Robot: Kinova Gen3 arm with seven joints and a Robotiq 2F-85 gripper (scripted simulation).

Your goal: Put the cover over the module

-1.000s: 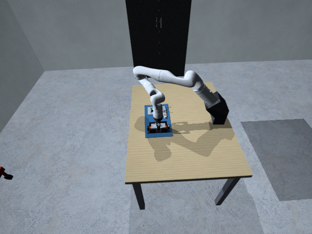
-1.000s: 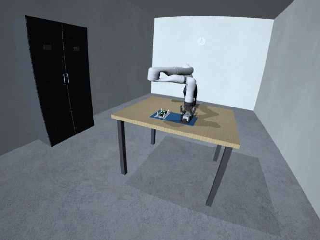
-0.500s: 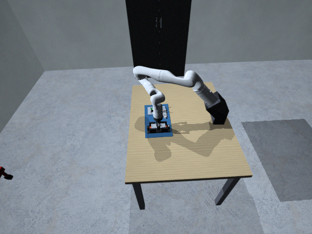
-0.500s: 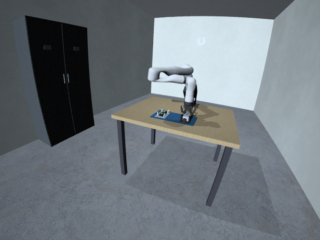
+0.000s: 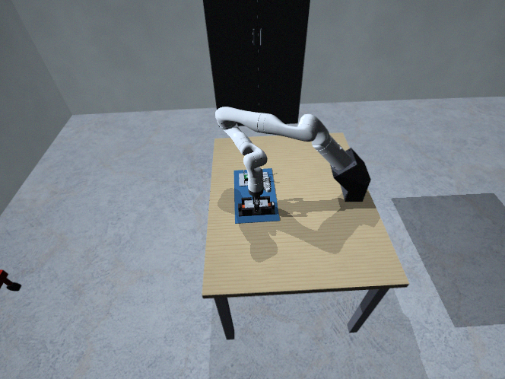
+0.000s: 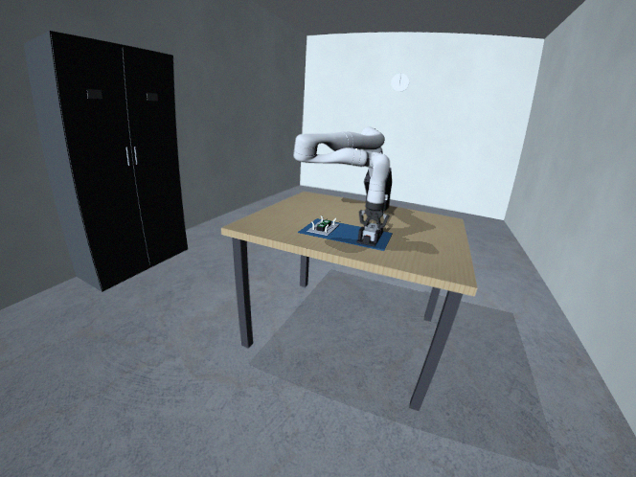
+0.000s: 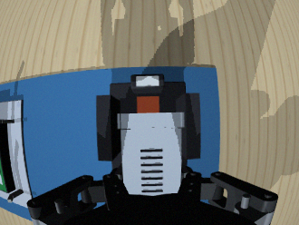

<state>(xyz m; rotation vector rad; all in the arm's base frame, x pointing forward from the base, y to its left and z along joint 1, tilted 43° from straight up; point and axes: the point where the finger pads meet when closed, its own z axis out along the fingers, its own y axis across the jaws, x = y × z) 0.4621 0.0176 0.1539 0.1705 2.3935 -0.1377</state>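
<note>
My gripper is now right at the light grey cover.
</note>
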